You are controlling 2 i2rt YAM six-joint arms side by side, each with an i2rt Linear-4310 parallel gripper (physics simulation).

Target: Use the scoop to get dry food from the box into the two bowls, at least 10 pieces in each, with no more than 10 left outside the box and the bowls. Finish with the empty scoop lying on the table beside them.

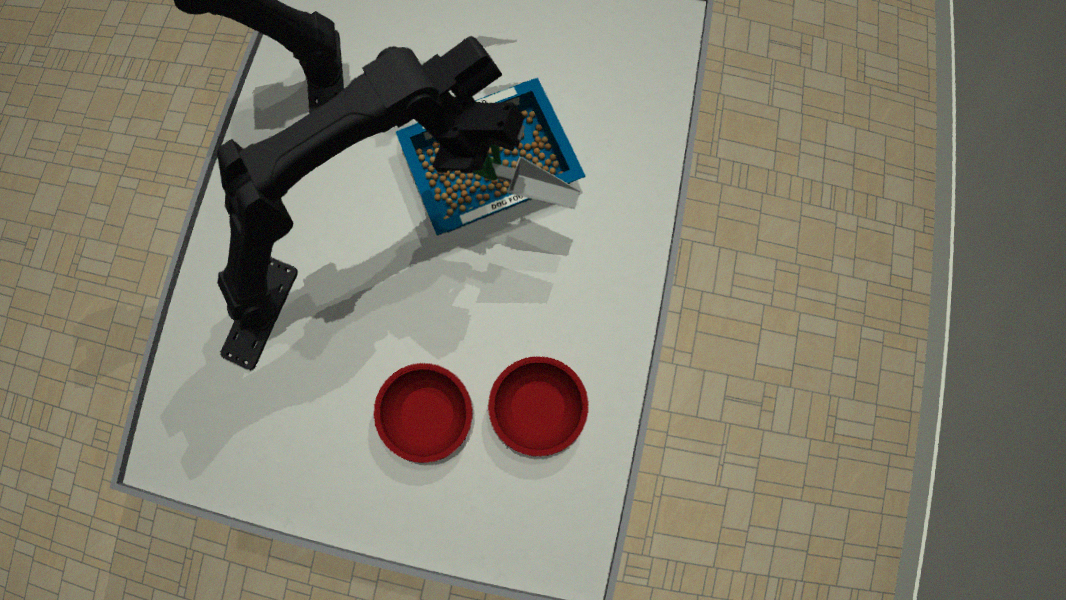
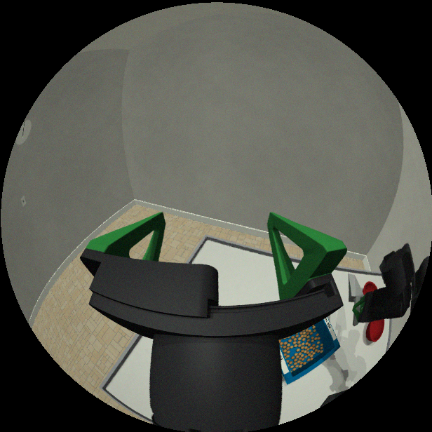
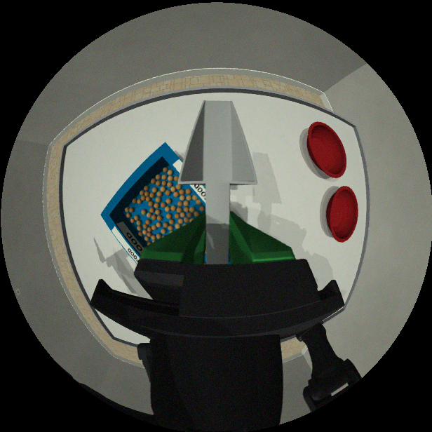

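Note:
The blue box holds many round tan food pieces. Two red bowls stand apart from it: the left bowl and the right bowl; no pieces show in either. My right gripper is shut on the handle of the grey scoop, over the box; the scoop's head reaches past its edge. No pieces show on the scoop. My left gripper is open and empty, tipped toward the wall.
The white table has a grey edge. The right arm reaches across the table's left side to the box and hides part of it. Part of the left arm stands at the upper left. No pieces show on the table.

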